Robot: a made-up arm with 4 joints. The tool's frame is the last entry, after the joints.
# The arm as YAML. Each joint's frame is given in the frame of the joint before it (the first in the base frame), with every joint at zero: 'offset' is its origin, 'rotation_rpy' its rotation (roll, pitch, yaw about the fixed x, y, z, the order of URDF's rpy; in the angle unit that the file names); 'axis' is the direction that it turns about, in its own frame. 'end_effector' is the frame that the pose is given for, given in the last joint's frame.
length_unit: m
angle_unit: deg
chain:
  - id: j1
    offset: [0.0, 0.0, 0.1]
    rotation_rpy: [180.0, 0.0, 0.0]
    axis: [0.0, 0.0, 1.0]
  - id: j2
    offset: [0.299, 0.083, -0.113]
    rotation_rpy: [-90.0, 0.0, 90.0]
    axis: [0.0, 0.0, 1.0]
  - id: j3
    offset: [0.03, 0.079, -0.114]
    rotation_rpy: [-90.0, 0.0, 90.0]
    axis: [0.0, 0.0, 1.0]
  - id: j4
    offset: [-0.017, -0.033, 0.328]
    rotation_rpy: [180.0, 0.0, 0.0]
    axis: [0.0, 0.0, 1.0]
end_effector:
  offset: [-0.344, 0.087, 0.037]
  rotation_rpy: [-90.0, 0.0, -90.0]
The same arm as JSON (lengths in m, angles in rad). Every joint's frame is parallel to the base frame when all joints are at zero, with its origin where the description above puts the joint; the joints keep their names.
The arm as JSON. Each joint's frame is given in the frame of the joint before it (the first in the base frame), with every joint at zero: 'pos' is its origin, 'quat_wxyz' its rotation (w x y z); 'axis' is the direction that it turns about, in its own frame. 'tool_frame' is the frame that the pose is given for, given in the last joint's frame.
{"length_unit": "m", "angle_unit": "rad", "joints": [{"joint": "j1", "pos": [0.0, 0.0, 0.1], "quat_wxyz": [1.0, 0.0, 0.0, 0.0], "axis": "-z"}, {"joint": "j2", "pos": [0.299, -0.083, 0.113], "quat_wxyz": [1.0, 0.0, 0.0, 0.0], "axis": "-x"}, {"joint": "j3", "pos": [0.114, -0.03, 0.079], "quat_wxyz": [1.0, 0.0, 0.0, 0.0], "axis": "+y"}, {"joint": "j4", "pos": [-0.033, 0.328, -0.017], "quat_wxyz": [1.0, 0.0, 0.0, 0.0], "axis": "-y"}], "tool_frame": {"pos": [-0.087, -0.037, -0.344], "quat_wxyz": [1.0, 0.0, 0.0, 0.0]}}
